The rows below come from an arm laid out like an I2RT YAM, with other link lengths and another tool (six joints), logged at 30 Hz.
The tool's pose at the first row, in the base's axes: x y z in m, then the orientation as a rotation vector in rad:
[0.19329, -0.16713, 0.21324, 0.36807, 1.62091, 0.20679]
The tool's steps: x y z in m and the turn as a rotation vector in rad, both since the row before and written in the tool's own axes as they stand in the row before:
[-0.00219, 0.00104, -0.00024, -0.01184, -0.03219, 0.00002]
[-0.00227, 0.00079, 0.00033, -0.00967, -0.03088, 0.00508]
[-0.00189, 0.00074, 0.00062, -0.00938, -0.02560, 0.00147]
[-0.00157, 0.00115, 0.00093, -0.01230, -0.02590, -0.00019]
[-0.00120, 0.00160, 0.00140, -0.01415, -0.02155, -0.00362]
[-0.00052, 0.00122, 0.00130, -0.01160, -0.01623, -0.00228]
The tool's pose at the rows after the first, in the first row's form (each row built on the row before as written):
[0.19328, -0.16693, 0.21567, 0.36066, 1.58738, 0.20942]
[0.19373, -0.16703, 0.21805, 0.35888, 1.55470, 0.21443]
[0.19439, -0.16707, 0.22007, 0.35416, 1.52781, 0.21744]
[0.19535, -0.16664, 0.22195, 0.34587, 1.50041, 0.22124]
[0.19678, -0.16570, 0.22369, 0.33324, 1.47748, 0.22451]
[0.19810, -0.16485, 0.22468, 0.32333, 1.45998, 0.22799]

